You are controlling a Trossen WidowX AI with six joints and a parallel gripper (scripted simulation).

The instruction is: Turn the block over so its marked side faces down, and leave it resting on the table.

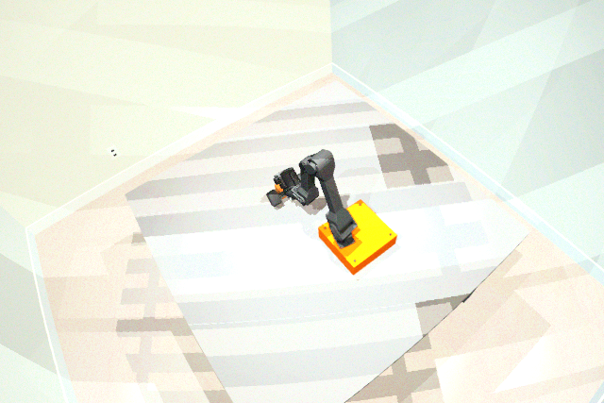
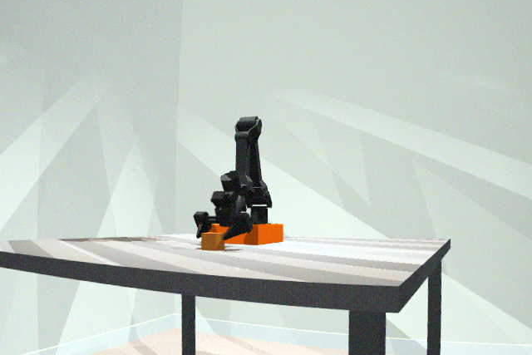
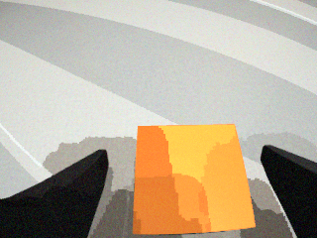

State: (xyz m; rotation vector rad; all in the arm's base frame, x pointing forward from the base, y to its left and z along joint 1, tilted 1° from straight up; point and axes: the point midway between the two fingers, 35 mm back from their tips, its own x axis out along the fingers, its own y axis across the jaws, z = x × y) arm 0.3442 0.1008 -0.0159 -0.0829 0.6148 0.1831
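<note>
Right now the orange block is 3 cm behind my gripper tip and 1 cm below it.
</note>
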